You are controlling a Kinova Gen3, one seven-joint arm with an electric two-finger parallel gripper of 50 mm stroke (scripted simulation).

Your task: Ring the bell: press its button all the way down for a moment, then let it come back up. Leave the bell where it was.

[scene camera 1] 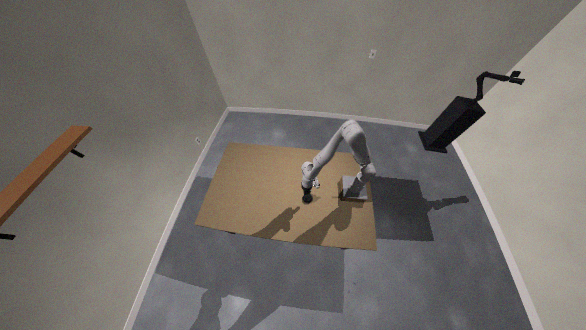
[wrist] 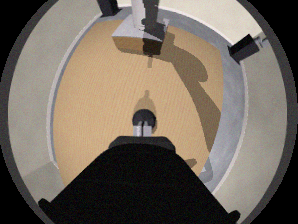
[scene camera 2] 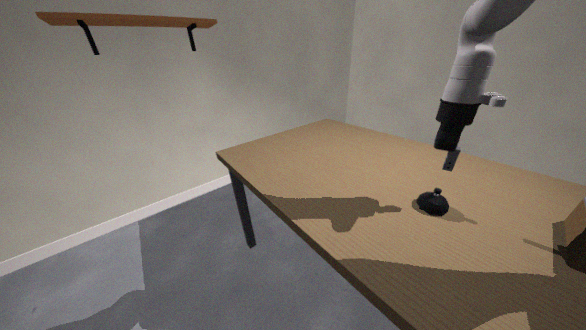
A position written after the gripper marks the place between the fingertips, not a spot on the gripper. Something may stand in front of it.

In view: the gripper (scene camera 2: 446,169).
The gripper is seen too in the wrist view (wrist: 143,126).
